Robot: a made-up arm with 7 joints. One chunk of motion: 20 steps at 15 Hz.
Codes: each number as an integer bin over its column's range. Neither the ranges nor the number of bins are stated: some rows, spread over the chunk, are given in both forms.
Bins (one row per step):
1: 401 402 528 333 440 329 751
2: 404 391 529 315 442 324 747
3: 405 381 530 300 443 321 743
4: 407 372 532 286 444 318 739
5: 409 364 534 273 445 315 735
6: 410 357 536 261 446 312 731
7: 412 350 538 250 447 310 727
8: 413 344 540 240 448 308 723
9: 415 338 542 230 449 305 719
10: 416 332 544 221 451 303 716
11: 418 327 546 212 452 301 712
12: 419 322 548 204 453 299 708
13: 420 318 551 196 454 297 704
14: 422 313 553 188 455 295 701
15: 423 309 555 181 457 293 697
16: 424 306 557 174 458 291 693
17: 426 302 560 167 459 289 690
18: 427 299 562 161 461 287 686
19: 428 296 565 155 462 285 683
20: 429 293 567 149 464 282 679
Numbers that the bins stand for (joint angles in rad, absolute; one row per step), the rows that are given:
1: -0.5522 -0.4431 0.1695 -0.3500 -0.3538 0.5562 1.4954
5: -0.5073 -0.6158 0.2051 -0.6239 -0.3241 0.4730 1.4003
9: -0.4737 -0.7339 0.2527 -0.8202 -0.3003 0.4135 1.3051
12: -0.4513 -0.8067 0.2884 -0.9388 -0.2765 0.3778 1.2397
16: -0.4232 -0.8794 0.3419 -1.0758 -0.2468 0.3303 1.1505
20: -0.3952 -0.9384 0.4014 -1.1899 -0.2111 0.2768 1.0673
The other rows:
2: -0.5353 -0.4931 0.1754 -0.4322 -0.3419 0.5265 1.4716
3: -0.5297 -0.5385 0.1814 -0.5006 -0.3359 0.5086 1.4478
4: -0.5185 -0.5794 0.1932 -0.5645 -0.3300 0.4908 1.4241
6: -0.5017 -0.6476 0.2170 -0.6786 -0.3181 0.4551 1.3765
7: -0.4905 -0.6794 0.2289 -0.7289 -0.3122 0.4432 1.3527
8: -0.4849 -0.7067 0.2408 -0.7745 -0.3062 0.4314 1.3289
10: -0.4681 -0.7612 0.2646 -0.8612 -0.2884 0.4016 1.2873
11: -0.4569 -0.7839 0.2765 -0.9023 -0.2824 0.3897 1.2635
13: -0.4456 -0.8248 0.3062 -0.9753 -0.2705 0.3659 1.2159
14: -0.4344 -0.8476 0.3181 -1.0119 -0.2646 0.3541 1.1981
15: -0.4288 -0.8657 0.3300 -1.0438 -0.2527 0.3422 1.1743
17: -0.4120 -0.8975 0.3597 -1.1077 -0.2408 0.3184 1.1327
18: -0.4064 -0.9112 0.3716 -1.1351 -0.2289 0.3065 1.1089
19: -0.4008 -0.9248 0.3895 -1.1625 -0.2230 0.2946 1.0911

